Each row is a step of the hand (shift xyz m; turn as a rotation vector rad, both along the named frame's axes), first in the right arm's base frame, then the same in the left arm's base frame.
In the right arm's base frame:
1: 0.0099 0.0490 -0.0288 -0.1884 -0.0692 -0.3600
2: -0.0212 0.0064 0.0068 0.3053 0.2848 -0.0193
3: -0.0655 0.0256 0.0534 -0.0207 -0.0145 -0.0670
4: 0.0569 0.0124 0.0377 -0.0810 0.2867 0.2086
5: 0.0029 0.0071 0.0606 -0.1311 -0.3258 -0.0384
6: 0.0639 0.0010 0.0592 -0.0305 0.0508 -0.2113
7: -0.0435 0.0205 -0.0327 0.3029 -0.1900 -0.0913
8: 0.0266 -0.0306 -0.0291 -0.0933 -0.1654 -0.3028
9: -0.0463 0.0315 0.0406 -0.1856 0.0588 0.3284
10: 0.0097 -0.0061 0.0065 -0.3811 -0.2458 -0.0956
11: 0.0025 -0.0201 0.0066 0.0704 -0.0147 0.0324
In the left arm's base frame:
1: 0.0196 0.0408 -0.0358 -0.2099 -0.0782 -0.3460
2: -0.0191 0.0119 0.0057 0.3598 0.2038 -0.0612
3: -0.0566 0.0471 0.0487 -0.0254 -0.0193 -0.0641
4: 0.0594 0.0049 0.0356 -0.0095 0.3252 0.1626
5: 0.0062 0.0152 0.0588 -0.2007 -0.2905 0.0109
6: 0.0643 -0.0045 0.0586 -0.0250 0.0244 -0.2167
7: -0.0389 0.0246 -0.0356 0.2507 -0.2639 -0.0605
8: 0.0183 -0.0397 -0.0240 -0.1366 -0.1836 -0.2746
9: -0.0370 0.0467 0.0352 -0.1580 0.1466 0.3151
10: 0.0083 -0.0071 0.0074 -0.4286 -0.1664 -0.0585
11: -0.0018 -0.0189 0.0096 0.0664 -0.0250 0.0345

